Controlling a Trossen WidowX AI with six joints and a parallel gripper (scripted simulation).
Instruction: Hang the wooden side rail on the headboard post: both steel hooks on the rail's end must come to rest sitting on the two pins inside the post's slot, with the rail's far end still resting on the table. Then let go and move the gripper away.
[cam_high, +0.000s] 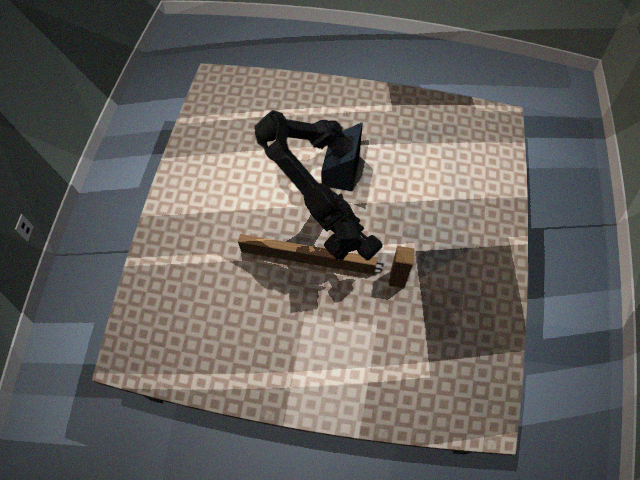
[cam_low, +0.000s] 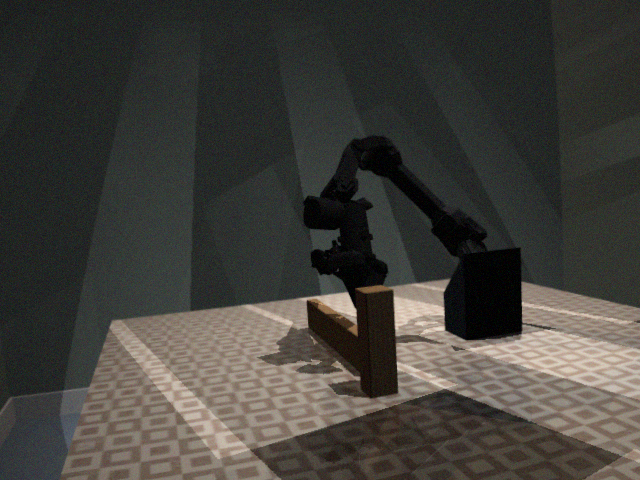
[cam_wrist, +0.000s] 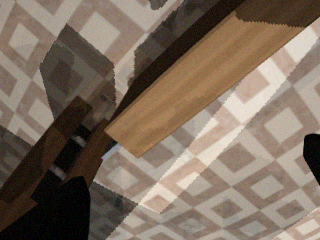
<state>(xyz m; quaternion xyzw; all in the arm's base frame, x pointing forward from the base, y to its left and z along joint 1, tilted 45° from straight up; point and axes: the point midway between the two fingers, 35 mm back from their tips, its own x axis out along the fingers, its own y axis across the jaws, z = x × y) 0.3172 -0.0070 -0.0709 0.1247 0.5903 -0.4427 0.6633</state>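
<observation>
Right now my gripper tip is 5 cm short of the headboard post, 12 cm to the right of it and 3 cm above it.
</observation>
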